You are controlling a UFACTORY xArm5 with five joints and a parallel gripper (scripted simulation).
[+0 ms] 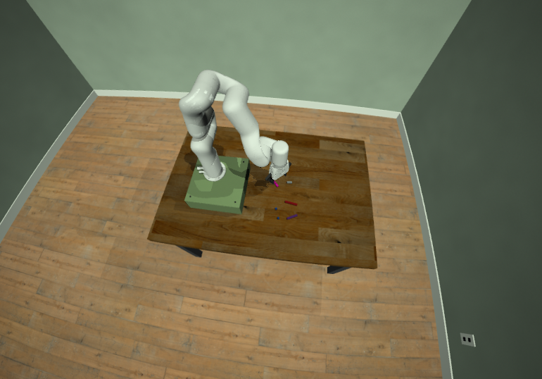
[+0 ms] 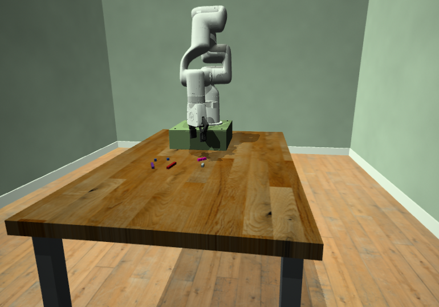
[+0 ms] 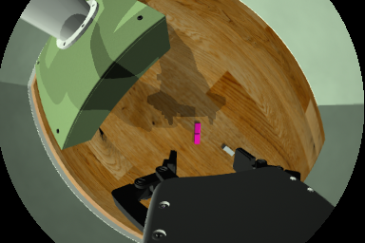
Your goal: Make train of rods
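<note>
The grey rod lies 110 mm below my hand, 70 mm ahead of it and 20 mm to the left of it. The rest, counted from my hand: red rod: 110 mm to the right, 110 mm below, 70 mm ahead; then purple rod: 190 mm to the right, 110 mm below, 60 mm ahead.
</note>
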